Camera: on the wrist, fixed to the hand. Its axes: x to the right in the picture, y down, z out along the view.
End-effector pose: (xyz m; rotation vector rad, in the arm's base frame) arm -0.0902 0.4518 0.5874 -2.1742 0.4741 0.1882
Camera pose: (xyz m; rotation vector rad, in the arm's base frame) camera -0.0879 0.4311 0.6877 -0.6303 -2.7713 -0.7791
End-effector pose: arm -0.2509 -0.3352 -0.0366 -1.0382 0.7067 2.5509
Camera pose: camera -0.1635 -0.3256 -0.0891 -0.1948 -0.8251 -0.0945
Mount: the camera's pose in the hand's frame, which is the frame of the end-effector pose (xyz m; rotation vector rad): -0.0224 -0.0638 -0.0769 -0.0895 -0.5636 -3.0275
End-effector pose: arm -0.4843 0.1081 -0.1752 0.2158 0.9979 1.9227
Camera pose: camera -0.4697 0.0629 -0.2659 -0.5597 -0.0188 -0.9155
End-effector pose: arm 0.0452 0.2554 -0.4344 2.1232 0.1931 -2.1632
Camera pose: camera 0.1111 0.3306 -0.4122 0.3900 -1.5779 0.4486
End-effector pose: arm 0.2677 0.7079 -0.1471 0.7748 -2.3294 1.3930
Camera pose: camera 0.3233 0.7579 -0.0771 2.3219 0.5154 -0.5575
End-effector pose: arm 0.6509 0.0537 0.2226 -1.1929 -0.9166 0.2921
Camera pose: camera 0.6775 -0.0364 0.2634 1.1932 -2.0532 -1.8676
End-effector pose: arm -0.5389 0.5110 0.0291 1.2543 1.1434 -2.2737
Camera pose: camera -0.5197 0.6079 0.0560 1.1800 -0.9771 0.5400
